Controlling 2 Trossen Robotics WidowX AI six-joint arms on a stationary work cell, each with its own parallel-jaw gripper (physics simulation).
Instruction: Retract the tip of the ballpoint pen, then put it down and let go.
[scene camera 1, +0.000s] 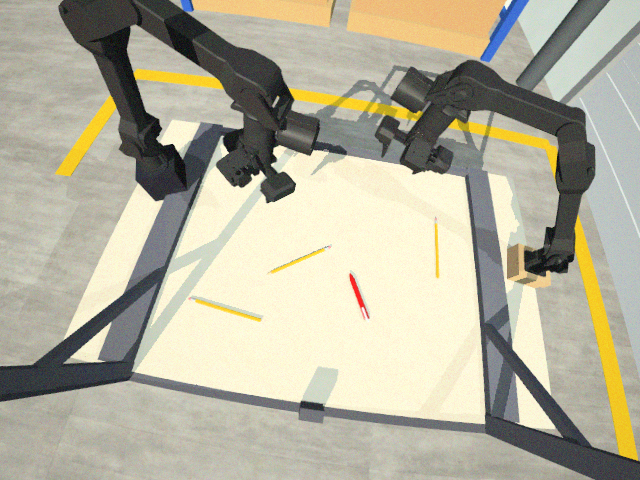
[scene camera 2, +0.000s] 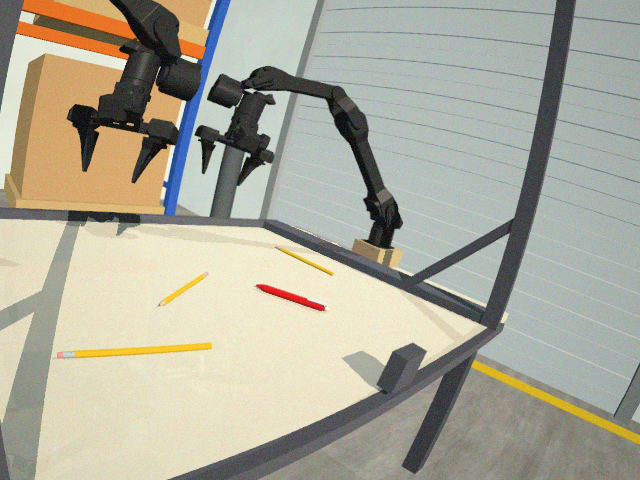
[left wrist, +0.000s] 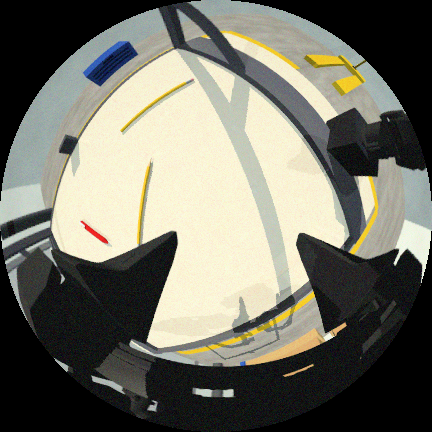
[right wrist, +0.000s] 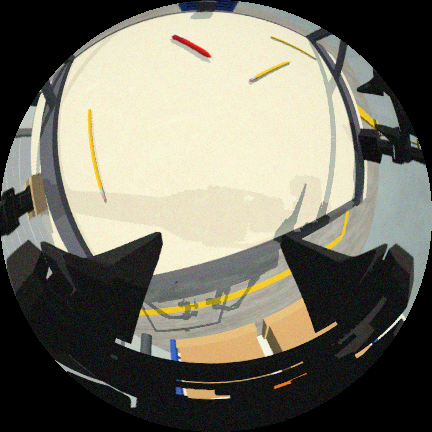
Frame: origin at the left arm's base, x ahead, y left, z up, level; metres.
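Seen in the pictures: left gripper, fingertip midpoint: (scene camera 1: 257, 188) (scene camera 2: 108, 177) (left wrist: 240, 238) (right wrist: 366, 108); right gripper, fingertip midpoint: (scene camera 1: 397, 164) (scene camera 2: 220, 179) (right wrist: 224, 240); left arm's base, link origin: (scene camera 1: 154, 161) (left wrist: 368, 140) (right wrist: 379, 145); right arm's base, link origin: (scene camera 1: 534, 263) (scene camera 2: 379, 245).
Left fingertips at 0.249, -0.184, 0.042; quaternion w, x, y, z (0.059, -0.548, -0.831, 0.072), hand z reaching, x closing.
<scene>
Offsets run from my left fingertips to a thing's top centre, as dx, dy, dz.
A red ballpoint pen @[+0.186, -0.282, -0.133] (scene camera 1: 357, 292) (scene camera 2: 289, 296) (left wrist: 95, 233) (right wrist: 191, 46) lies flat on the cream table top. Its pointed end faces the back, and its end with the white clip and button faces the front. Whether the writing tip sticks out is too small to tell. My left gripper (scene camera 1: 254, 191) (scene camera 2: 109, 176) (left wrist: 240, 238) is open and empty, high above the back left of the table in scene camera 1. My right gripper (scene camera 1: 399, 163) (scene camera 2: 221, 178) (right wrist: 224, 240) is open and empty, high over the back edge. Both are well apart from the pen.
Three yellow pencils lie on the table: one @[+0.063, -0.147, -0.140] (scene camera 1: 300, 259) (scene camera 2: 183, 289) left of the pen, one @[-0.146, -0.224, -0.141] (scene camera 1: 225, 309) (scene camera 2: 134, 350) farther left, and one @[+0.459, -0.209, -0.141] (scene camera 1: 436, 248) (scene camera 2: 305, 260) to its right. Dark frame rails edge the table, with a small dark block @[+0.000, -0.491, -0.091] (scene camera 1: 312, 411) (scene camera 2: 402, 367) at the front.
</scene>
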